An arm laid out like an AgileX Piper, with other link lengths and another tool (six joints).
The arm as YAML. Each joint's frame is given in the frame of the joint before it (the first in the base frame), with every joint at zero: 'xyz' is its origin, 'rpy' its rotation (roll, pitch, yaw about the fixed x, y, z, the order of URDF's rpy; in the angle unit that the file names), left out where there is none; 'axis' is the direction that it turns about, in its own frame. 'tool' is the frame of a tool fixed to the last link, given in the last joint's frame.
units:
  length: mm
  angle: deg
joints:
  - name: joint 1
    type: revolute
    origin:
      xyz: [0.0, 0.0, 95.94]
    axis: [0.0, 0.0, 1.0]
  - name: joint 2
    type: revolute
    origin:
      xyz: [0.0, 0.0, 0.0]
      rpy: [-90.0, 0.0, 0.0]
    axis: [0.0, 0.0, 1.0]
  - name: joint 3
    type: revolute
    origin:
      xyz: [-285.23, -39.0, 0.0]
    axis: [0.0, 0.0, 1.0]
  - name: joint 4
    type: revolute
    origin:
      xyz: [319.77, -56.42, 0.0]
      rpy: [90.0, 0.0, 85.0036]
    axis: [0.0, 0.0, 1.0]
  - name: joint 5
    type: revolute
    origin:
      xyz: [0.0, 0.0, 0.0]
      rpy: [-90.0, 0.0, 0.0]
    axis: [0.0, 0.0, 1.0]
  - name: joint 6
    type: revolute
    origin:
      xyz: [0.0, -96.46, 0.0]
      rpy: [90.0, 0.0, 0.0]
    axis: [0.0, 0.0, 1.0]
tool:
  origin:
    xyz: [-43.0, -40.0, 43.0]
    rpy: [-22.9, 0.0, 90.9]
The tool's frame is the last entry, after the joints.
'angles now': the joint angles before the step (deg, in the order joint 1, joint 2, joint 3, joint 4, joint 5, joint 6). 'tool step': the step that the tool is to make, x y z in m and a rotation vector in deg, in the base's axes. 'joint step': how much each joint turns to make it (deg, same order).
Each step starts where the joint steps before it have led.
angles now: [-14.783, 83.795, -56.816, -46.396, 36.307, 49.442]
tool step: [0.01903, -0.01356, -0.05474, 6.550, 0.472, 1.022]
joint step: [-2.829, 7.356, -0.346, 5.789, -7.639, -2.222]
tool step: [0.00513, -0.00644, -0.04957, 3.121, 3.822, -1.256]
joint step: [-0.782, 6.401, 0.000, 0.343, -1.729, 1.607]
